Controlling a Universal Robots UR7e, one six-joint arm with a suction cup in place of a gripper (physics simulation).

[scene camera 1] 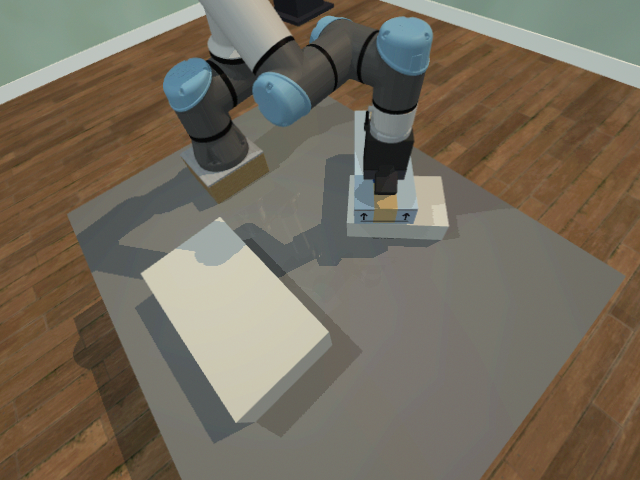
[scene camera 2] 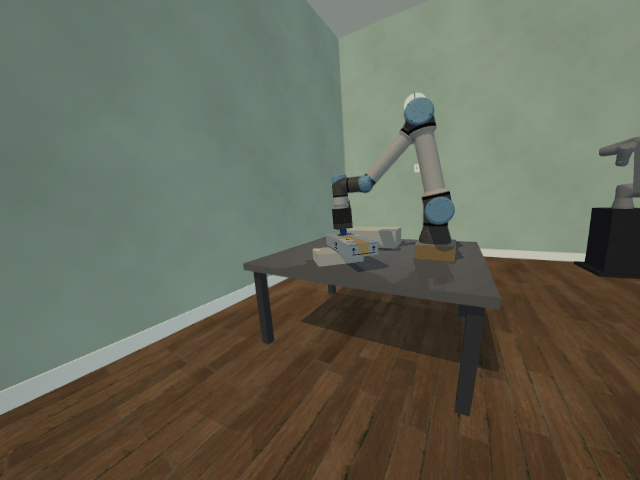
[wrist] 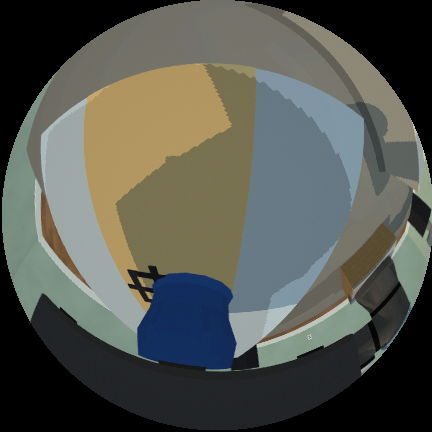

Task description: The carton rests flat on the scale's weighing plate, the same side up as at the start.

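Pixels of known places: hand, tool point: (wrist: 193,276); arm's base, link origin: (scene camera 1: 223,152) (scene camera 2: 434,241) (wrist: 373,277).
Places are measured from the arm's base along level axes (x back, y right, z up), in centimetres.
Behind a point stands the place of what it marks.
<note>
The carton (scene camera 1: 385,214) {z 3.4, x -49.2, y -10.5 cm} (scene camera 2: 364,246) {z 3.9, x -26.6, y -35.5 cm} (wrist: 300,175) is a light blue box with a tan tape band. Its arrows point up and its top looks close to level. My gripper (scene camera 1: 385,192) {z 4.0, x -43.3, y -16.0 cm} (scene camera 2: 342,231) (wrist: 192,280), a blue suction cup, is on its top, near one end. The carton lies over a low cream block (scene camera 1: 429,201) {z -1.8, x -52.6, y -23.7 cm} (scene camera 2: 325,256) {z -2.9, x -47.4, y -30.1 cm}, with its far end in scene camera 1 overhanging the block. Whether its underside touches the block is hidden. A larger cream slab (scene camera 1: 232,315) {z 3.2, x -42.6, y 25.9 cm} (scene camera 2: 390,236) {z -0.2, x -24.7, y 14.5 cm} stands apart. I cannot tell which is the scale.
The blocks stand on the grey table (scene camera 1: 465,335) {z -7.6, x -75.8, y -4.3 cm} (scene camera 2: 429,284) {z -7.6, x -1.5, y -41.4 cm}. The arm's base mount (scene camera 1: 240,178) {z -3.8, x -8.3, y 1.4 cm} (scene camera 2: 435,252) {z -3.6, x 0.5, y -8.5 cm} (wrist: 370,252) {z -4.2, x -8.3, y 1.3 cm} stands beside them. The larger slab lies toward the front left of scene camera 1, and at the back of the table in scene camera 2.
</note>
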